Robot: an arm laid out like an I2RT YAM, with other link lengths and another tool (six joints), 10 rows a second.
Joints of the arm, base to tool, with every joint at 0 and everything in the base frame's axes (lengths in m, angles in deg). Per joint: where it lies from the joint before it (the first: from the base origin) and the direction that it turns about. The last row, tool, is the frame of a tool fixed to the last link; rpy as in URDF.
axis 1: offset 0 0 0.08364 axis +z
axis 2: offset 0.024 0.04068 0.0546 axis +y
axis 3: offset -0.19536 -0.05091 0 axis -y
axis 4: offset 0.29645 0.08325 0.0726 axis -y
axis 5: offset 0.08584 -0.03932 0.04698 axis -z
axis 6: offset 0.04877 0 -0.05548 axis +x
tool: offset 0.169 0.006 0.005 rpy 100 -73.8 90
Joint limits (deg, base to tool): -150..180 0..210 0..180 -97..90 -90..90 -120..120
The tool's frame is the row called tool.
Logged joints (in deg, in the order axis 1, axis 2, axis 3, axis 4, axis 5, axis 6), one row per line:
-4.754 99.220 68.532 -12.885 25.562 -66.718
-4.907 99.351 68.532 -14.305 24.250 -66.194
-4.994 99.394 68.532 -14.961 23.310 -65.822
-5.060 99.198 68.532 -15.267 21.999 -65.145
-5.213 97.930 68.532 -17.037 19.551 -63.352
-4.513 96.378 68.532 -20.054 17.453 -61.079
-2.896 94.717 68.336 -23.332 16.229 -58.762
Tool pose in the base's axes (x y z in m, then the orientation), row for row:
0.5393 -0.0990 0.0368 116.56 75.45 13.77
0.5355 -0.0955 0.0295 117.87 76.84 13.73
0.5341 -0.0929 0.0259 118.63 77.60 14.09
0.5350 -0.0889 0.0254 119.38 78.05 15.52
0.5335 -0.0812 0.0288 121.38 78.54 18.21
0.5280 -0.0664 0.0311 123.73 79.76 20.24
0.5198 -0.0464 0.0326 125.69 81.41 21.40
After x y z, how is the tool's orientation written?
As a rotation vector, in degrees.
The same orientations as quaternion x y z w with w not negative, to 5 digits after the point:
0.78382 0.50737 0.09260 0.34587
0.78683 0.51294 0.09165 0.33074
0.78846 0.51576 0.09365 0.32181
0.79016 0.51660 0.10272 0.31339
0.79599 0.51505 0.11942 0.29474
0.80159 0.51673 0.13113 0.27064
0.80491 0.52134 0.13704 0.24807

